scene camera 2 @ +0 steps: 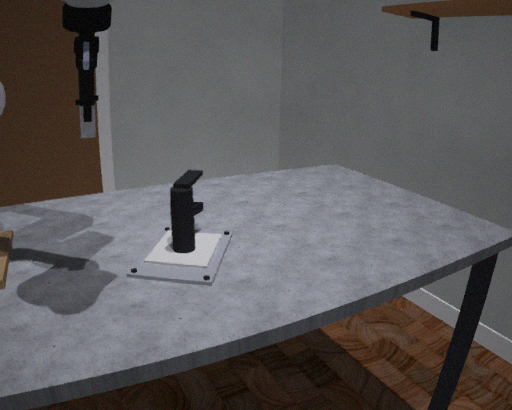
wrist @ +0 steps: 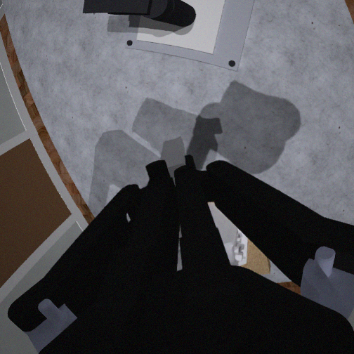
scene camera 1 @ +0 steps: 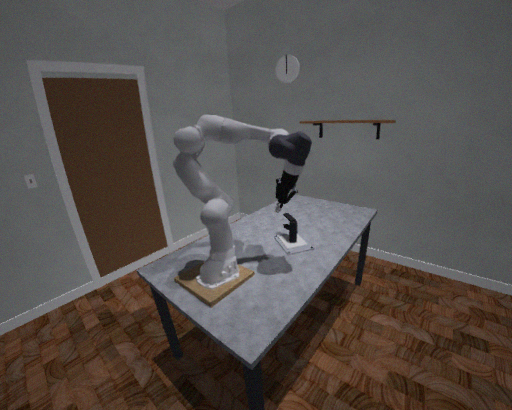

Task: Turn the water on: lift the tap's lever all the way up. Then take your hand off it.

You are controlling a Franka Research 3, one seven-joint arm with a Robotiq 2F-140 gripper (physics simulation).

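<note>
The black tap [scene camera 1: 293, 234] [scene camera 2: 183, 220] stands upright on a white and grey base plate [scene camera 1: 306, 247] [scene camera 2: 170, 276] [wrist: 236, 30]. Its flat lever [scene camera 1: 289, 217] [scene camera 2: 190, 178] [wrist: 117, 5] sits on top of the body, above the short spout, and slopes upward towards its free end. In the wrist view the lever is cut off by the top edge. My gripper [scene camera 1: 279, 207] [scene camera 2: 87, 131] [wrist: 176, 153] is shut and empty. It points down, higher than the lever and to the left of the tap in the second scene view, apart from it.
The grey table [scene camera 1: 280, 305] [scene camera 2: 325, 260] carries the tap and the arm's wooden base board [scene camera 1: 215, 296]. A wall shelf [scene camera 1: 347, 121] [scene camera 2: 450, 8] is high on the wall behind. Shadows of the arm fall on the table beside the base plate.
</note>
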